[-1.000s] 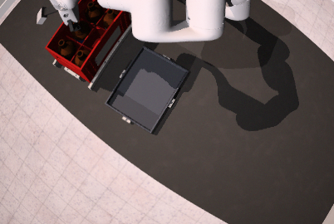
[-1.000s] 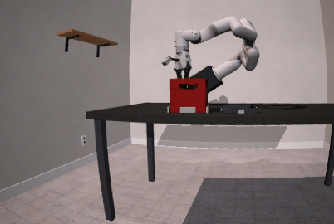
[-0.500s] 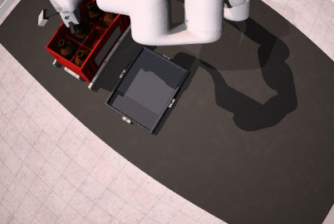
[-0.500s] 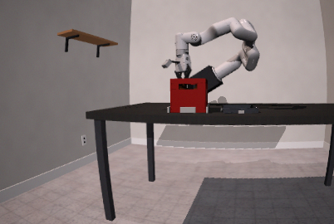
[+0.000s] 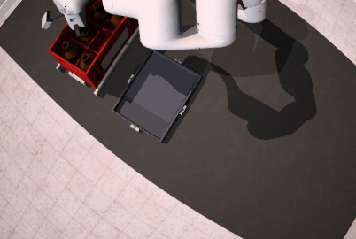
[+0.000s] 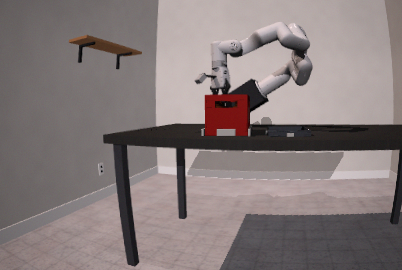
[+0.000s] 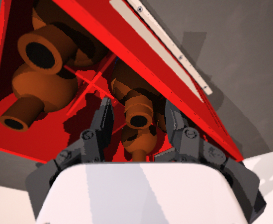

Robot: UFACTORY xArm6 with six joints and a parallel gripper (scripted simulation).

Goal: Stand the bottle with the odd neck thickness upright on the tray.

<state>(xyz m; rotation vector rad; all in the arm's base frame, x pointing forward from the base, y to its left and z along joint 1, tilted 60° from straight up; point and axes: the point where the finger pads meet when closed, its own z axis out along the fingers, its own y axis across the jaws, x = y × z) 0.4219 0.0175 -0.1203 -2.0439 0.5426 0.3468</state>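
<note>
The red crate is 10 mm behind my hand, 40 mm to the left of it and 70 mm below it. Round my hand: dark flat tray (30 mm behind, 330 mm to the left, 150 mm below).
</note>
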